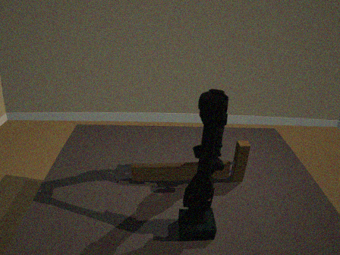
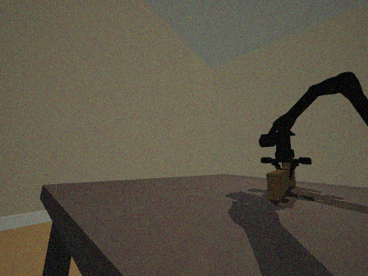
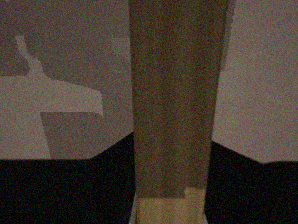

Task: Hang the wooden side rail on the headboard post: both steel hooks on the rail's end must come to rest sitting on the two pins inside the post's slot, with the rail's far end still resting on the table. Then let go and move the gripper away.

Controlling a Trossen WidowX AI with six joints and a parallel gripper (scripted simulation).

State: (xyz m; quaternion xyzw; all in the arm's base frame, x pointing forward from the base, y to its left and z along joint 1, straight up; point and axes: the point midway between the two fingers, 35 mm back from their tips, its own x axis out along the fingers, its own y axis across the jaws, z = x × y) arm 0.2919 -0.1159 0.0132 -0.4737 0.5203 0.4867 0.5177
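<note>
Now: the headboard post 1 cm behind my gripper tip, 12 cm to the right of it and 4 cm above it.
</note>
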